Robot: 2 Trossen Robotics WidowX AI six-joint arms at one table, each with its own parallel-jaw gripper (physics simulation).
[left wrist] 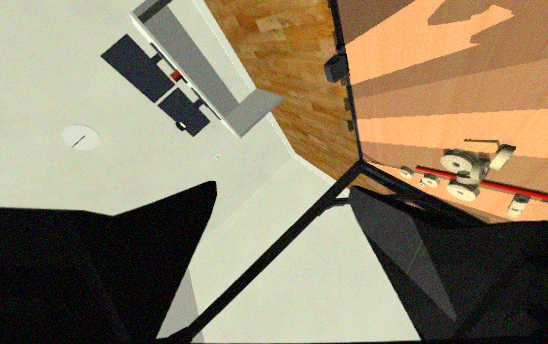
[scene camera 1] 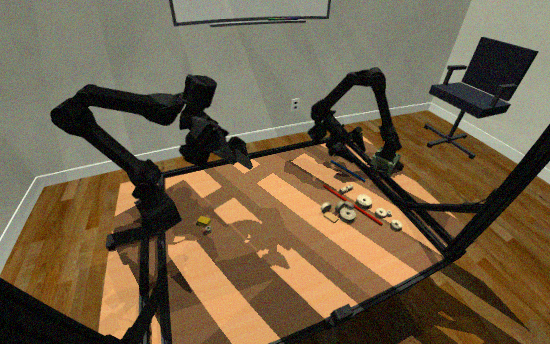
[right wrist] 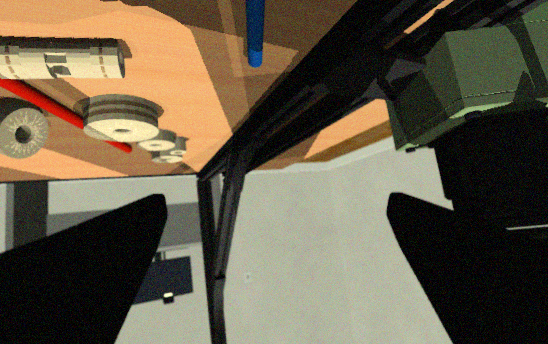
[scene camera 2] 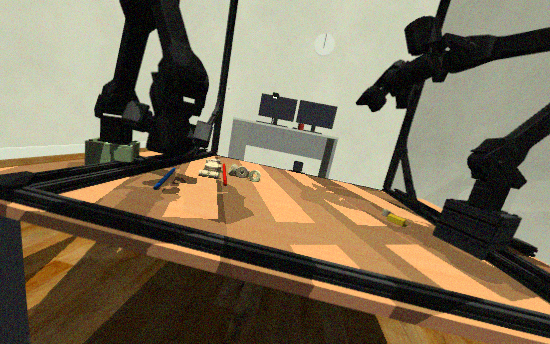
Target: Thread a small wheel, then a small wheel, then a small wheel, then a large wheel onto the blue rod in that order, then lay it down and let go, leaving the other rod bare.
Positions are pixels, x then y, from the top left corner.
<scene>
My left gripper [scene camera 1: 244,166] is open and holds nothing. My right gripper [scene camera 2: 173,140] is open, with nothing in its grasp.
</scene>
